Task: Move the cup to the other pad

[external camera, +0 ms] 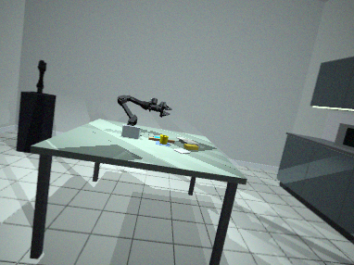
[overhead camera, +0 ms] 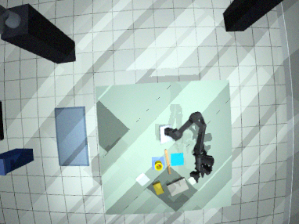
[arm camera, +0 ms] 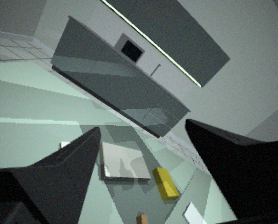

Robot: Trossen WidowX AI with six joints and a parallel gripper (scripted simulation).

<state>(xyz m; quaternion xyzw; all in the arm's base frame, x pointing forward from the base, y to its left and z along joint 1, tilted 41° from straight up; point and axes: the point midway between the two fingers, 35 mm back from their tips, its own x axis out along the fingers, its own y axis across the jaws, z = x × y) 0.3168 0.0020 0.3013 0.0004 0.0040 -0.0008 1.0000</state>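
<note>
Right now the yellow cup is 60 mm behind my gripper tip, 300 mm to the right of it and 230 mm below it. Round my gripper tip: cyan pad (70 mm behind, 120 mm to the right, 270 mm below); then wooden strip (60 mm behind, 210 mm to the right, 260 mm below).
</note>
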